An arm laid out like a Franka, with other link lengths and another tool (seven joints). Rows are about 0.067 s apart.
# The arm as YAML. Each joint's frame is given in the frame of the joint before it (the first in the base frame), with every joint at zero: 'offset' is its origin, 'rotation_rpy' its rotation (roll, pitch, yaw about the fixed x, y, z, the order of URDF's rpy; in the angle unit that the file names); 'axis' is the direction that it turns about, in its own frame. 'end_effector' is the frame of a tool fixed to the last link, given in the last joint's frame.
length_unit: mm
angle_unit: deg
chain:
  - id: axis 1
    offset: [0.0, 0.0, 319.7]
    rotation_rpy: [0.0, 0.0, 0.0]
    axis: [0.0, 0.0, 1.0]
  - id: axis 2
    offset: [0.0, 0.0, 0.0]
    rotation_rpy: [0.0, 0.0, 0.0]
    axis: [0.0, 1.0, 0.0]
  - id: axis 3
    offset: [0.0, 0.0, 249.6]
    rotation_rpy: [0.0, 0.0, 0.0]
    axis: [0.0, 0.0, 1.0]
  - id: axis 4
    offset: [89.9, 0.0, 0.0]
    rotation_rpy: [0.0, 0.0, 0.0]
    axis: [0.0, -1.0, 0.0]
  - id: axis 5
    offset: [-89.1, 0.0, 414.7]
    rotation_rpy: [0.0, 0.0, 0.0]
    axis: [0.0, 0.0, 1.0]
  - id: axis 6
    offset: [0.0, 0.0, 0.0]
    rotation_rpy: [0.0, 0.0, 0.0]
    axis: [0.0, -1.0, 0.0]
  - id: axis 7
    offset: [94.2, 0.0, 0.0]
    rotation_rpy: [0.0, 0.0, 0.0]
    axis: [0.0, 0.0, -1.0]
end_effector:
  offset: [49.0, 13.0, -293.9]
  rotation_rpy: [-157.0, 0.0, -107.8]
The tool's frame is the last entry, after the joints.
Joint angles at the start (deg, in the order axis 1, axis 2, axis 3, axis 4, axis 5, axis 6, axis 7):
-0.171, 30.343, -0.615, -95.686, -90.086, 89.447, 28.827
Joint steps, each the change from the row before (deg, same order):
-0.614, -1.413, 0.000, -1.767, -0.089, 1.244, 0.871
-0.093, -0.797, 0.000, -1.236, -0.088, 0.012, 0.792
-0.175, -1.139, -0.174, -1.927, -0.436, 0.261, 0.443
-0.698, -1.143, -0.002, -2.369, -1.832, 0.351, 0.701
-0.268, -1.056, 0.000, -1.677, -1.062, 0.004, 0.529
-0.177, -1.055, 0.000, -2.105, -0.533, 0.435, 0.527
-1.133, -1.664, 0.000, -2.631, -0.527, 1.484, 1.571
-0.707, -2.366, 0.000, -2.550, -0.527, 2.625, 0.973
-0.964, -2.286, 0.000, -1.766, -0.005, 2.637, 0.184
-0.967, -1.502, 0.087, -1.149, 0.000, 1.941, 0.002
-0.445, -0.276, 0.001, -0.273, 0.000, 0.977, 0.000
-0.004, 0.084, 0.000, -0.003, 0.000, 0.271, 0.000
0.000, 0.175, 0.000, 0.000, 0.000, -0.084, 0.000
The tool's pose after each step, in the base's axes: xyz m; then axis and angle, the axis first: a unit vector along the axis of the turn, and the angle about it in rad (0 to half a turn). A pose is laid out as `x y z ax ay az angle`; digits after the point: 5 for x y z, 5 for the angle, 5 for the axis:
0.70556 -0.30887 0.24607 0.56384 -0.45894 0.68663 2.41682
0.70123 -0.30991 0.24584 0.56121 -0.45979 0.68822 2.41866
0.69488 -0.31318 0.24436 0.56346 -0.45683 0.68834 2.41505
0.68915 -0.31999 0.24391 0.56672 -0.44502 0.69339 2.40745
0.68492 -0.32253 0.24632 0.56690 -0.43814 0.69760 2.40377
0.67908 -0.32299 0.24126 0.57191 -0.43328 0.69655 2.40513
0.67015 -0.33185 0.23584 0.57079 -0.43612 0.69570 2.42047
0.66861 -0.33244 0.23480 0.57342 -0.43585 0.69370 2.45926
0.66707 -0.33594 0.23729 0.57537 -0.44062 0.68906 2.49349
0.66518 -0.34020 0.23818 0.57728 -0.44473 0.68480 2.51569
0.66507 -0.34234 0.23578 0.57937 -0.44637 0.68197 2.52559
0.66588 -0.34155 0.23385 0.58087 -0.44597 0.68095 2.52917
0.66532 -0.34178 0.23199 0.58178 -0.44577 0.68031 2.52672

